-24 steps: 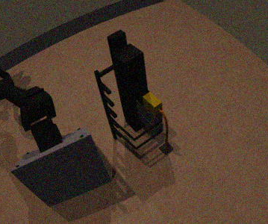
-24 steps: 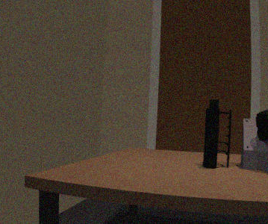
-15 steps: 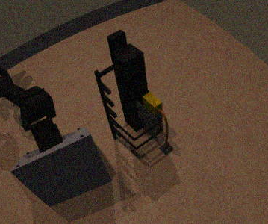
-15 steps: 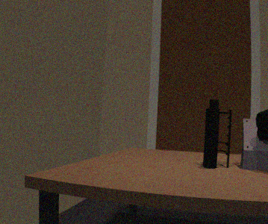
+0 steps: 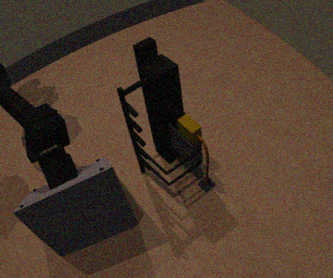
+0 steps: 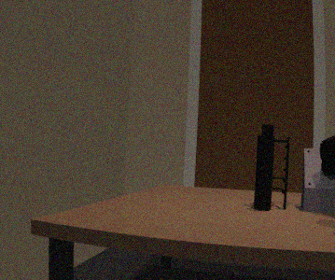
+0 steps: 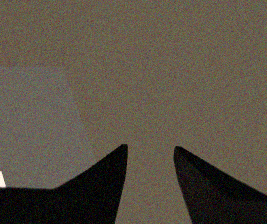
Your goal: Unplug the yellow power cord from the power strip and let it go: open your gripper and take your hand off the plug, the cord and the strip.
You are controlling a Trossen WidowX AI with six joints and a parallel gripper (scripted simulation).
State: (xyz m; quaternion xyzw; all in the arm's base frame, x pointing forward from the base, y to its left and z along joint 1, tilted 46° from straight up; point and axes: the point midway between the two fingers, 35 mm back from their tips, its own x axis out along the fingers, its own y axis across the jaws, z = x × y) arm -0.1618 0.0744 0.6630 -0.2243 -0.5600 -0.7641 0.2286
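The yellow plug lies 560 mm to the right of my gripper tip, 440 mm below it and 410 mm ahead of it.
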